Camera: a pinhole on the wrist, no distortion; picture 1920 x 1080 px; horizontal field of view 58.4 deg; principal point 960.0 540.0 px. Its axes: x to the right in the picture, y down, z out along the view. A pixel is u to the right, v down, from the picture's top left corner.
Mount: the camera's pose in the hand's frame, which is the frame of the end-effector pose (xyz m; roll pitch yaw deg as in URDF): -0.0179 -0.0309 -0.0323 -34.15 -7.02 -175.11
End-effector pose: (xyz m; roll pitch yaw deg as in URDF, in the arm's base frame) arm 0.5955 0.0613 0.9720 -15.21 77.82 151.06
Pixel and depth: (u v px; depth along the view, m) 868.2 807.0 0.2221
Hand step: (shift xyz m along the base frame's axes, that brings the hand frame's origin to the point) -0.0844 0.2073 0.0100
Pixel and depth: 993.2 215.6 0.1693
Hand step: -0.0960 0.1235 0.0270
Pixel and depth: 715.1 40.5 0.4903
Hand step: -0.4003 0.2838 -0.0214
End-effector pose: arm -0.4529 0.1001 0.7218 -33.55 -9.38 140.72
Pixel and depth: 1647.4 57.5 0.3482
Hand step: 0.0915 -0.1421 0.3340
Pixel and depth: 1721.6 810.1 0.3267
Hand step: 0.1895 -0.0297 0.3117
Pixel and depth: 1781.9 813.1 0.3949
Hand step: 0.2319 -0.0490 0.3792
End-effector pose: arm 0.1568 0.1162 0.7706 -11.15 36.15 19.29
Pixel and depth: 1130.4 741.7 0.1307
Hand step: 0.0747 -0.0812 0.0788
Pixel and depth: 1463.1 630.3 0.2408
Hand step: 0.1188 -0.1113 0.1910
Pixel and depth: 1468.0 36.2 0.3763
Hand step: 0.1820 -0.0263 0.3457
